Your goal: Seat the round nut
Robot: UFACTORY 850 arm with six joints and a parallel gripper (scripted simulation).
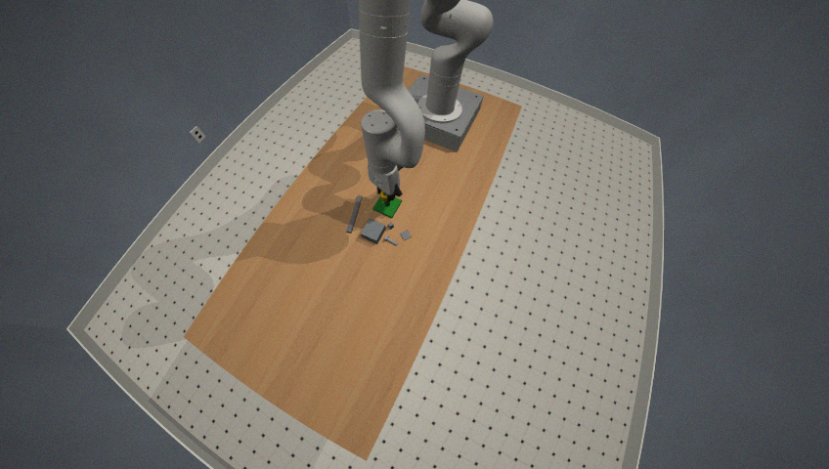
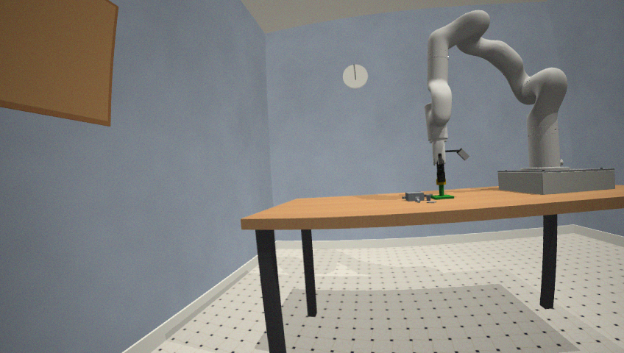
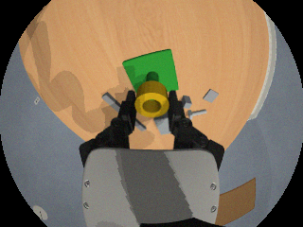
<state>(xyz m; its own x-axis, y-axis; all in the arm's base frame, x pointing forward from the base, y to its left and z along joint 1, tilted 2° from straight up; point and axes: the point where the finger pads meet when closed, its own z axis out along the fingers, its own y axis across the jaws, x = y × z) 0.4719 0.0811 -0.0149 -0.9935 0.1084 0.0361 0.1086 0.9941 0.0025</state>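
My gripper is now 12 cm short of the grey block, 7 cm above it and 3 cm to the right of it. From my hand the other things lie so: long grey bar: 10 cm ahead, 8 cm to the right, 8 cm below; then small grey bolt: 11 cm ahead, 9 cm to the left, 8 cm below; then small grey plate: 12 cm to the left, 9 cm below, 6 cm ahead.
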